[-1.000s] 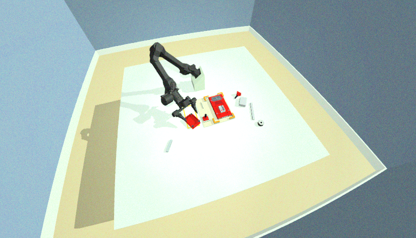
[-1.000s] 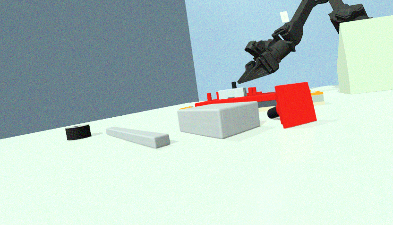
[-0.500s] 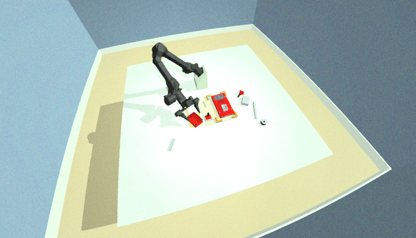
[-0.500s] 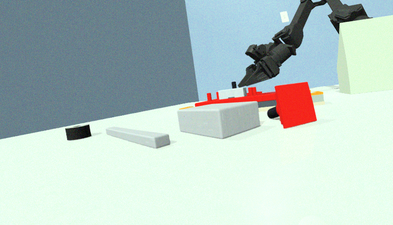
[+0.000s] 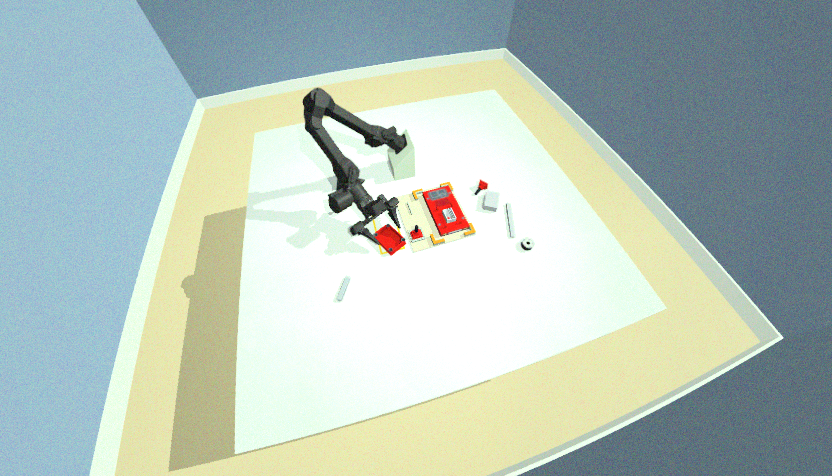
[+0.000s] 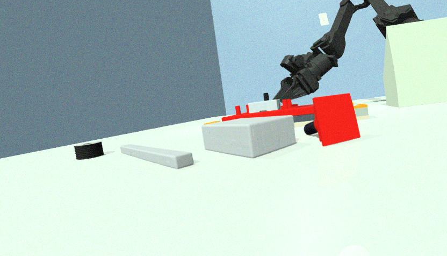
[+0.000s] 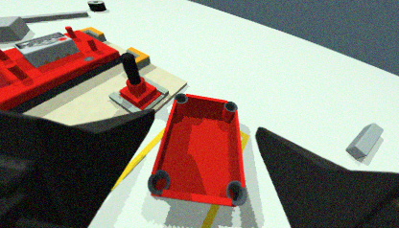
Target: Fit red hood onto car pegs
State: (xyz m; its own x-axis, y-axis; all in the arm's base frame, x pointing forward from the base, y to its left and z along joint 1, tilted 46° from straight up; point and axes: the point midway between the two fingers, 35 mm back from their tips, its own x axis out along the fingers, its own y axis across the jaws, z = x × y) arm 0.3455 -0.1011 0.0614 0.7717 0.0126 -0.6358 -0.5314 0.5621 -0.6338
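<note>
The red hood is 1 cm behind my gripper tip and 3 cm below it. From my gripper tip the other things lie so: black wheel: 11 cm ahead, 46 cm to the left, 3 cm below; then grey engine block: 5 cm behind, 22 cm to the left, 1 cm below; then grey bar: 44 cm to the left, 3 cm below.
</note>
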